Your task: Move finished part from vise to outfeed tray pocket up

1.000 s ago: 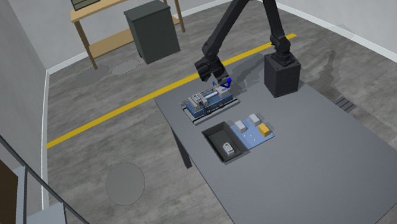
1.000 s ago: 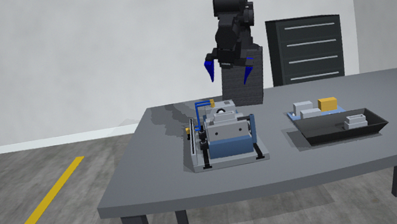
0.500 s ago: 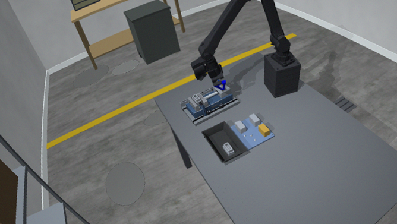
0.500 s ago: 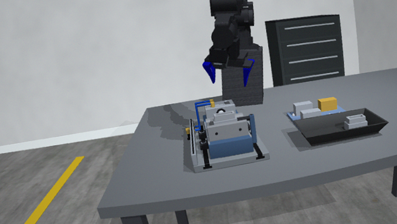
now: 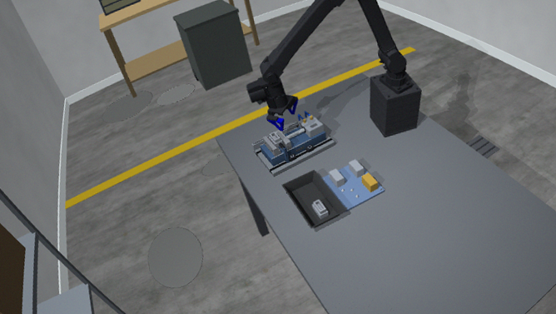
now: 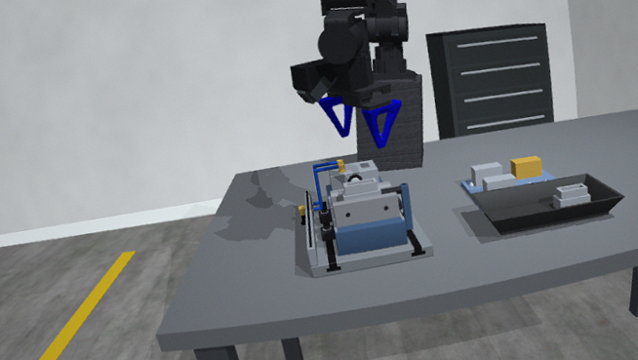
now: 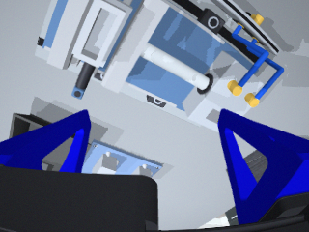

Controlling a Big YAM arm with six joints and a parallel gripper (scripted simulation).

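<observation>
Right now my hand is 130 mm above the blue vise, 20 mm to the left of it and 20 mm past it. Also, from my hand: yellow block 350 mm to the left, 150 mm below, 130 mm behind; blue plate 300 mm to the left, 170 mm below, 80 mm behind.
</observation>
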